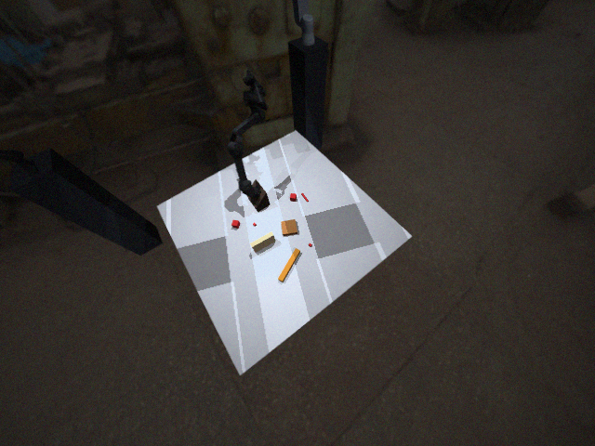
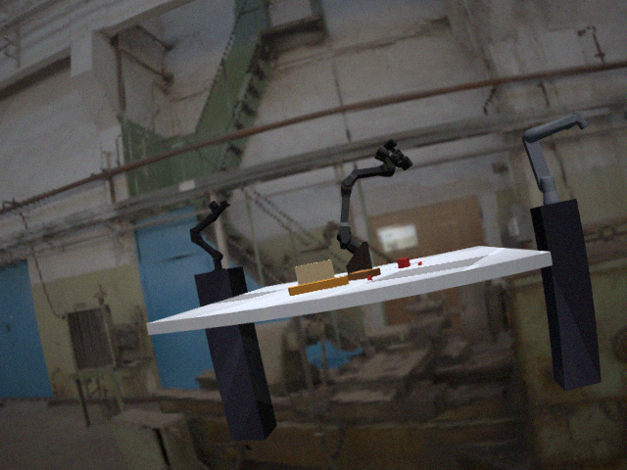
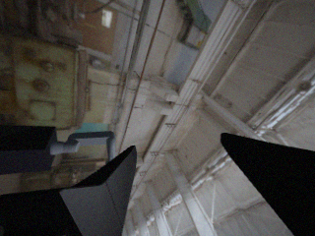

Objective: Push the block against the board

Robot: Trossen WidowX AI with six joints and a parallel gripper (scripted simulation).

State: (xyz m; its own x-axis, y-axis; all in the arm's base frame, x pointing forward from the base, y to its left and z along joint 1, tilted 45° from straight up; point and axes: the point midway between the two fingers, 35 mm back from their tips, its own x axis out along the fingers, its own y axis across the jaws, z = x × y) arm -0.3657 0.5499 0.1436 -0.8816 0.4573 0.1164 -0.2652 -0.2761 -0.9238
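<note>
Right now my gripper tip is 71 cm short of the pale tan slab, 45 cm to the left of it and 57 cm above it. The rest, counted from my gripper tip: square block: 70 cm ahead, 25 cm to the right, 61 cm below; then thin red stick: 56 cm ahead, 2 cm to the right, 61 cm below.
</note>
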